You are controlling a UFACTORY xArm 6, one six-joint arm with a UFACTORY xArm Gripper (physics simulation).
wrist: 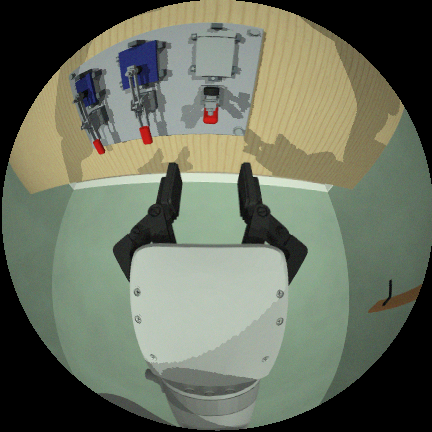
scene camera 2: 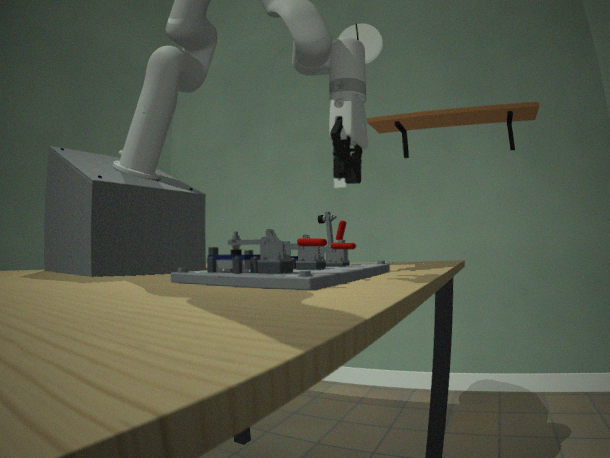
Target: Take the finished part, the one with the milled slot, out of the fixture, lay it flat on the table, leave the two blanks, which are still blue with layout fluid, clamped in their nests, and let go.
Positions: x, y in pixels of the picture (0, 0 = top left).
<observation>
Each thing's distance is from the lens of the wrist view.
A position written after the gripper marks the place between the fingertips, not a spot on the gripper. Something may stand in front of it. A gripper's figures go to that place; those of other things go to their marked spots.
gripper point(wrist: 209, 171): 0.14 m
finished part point(wrist: 214, 47): 0.24 m
fixture plate point(wrist: 179, 111): 0.29 m
The marked spots on the fixture plate and the finished part are 0.14 m apart.
</observation>
